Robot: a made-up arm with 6 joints. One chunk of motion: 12 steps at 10 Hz.
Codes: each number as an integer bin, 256 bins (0 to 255) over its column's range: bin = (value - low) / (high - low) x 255, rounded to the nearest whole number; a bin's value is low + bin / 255 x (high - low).
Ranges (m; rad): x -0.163..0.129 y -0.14..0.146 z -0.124..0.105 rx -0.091..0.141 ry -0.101..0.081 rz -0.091..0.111
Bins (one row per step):
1: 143 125 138 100 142 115
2: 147 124 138 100 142 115
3: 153 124 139 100 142 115
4: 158 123 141 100 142 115
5: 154 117 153 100 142 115
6: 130 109 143 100 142 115
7: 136 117 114 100 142 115
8: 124 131 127 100 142 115
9: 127 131 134 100 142 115
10: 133 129 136 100 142 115
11: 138 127 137 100 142 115
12: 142 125 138 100 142 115
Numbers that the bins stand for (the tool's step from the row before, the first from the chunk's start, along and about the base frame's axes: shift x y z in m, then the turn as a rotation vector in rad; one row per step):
1: 0.00075 0.00020 -0.00007 -0.00002 0.00035 0.00010
2: 0.00533 -0.00093 -0.00007 -0.00002 0.00035 0.00010
3: 0.01220 -0.00093 0.00083 -0.00002 0.00035 0.00010
4: 0.01793 -0.00205 0.00262 -0.00002 0.00035 0.00010
5: 0.01335 -0.00878 0.01340 -0.00002 0.00035 0.00010
6: -0.01414 -0.01775 0.00442 -0.00002 0.00035 0.00010
7: -0.00727 -0.00878 -0.02162 -0.00002 0.00035 0.00010
8: -0.02101 0.00693 -0.00995 -0.00002 0.00035 0.00010
9: -0.01757 0.00693 -0.00366 -0.00002 0.00035 0.00010
10: -0.01070 0.00468 -0.00187 -0.00002 0.00035 0.00010
11: -0.00498 0.00244 -0.00097 -0.00002 0.00035 0.00010
12: -0.00040 0.00020 -0.00007 -0.00002 0.00035 0.00010

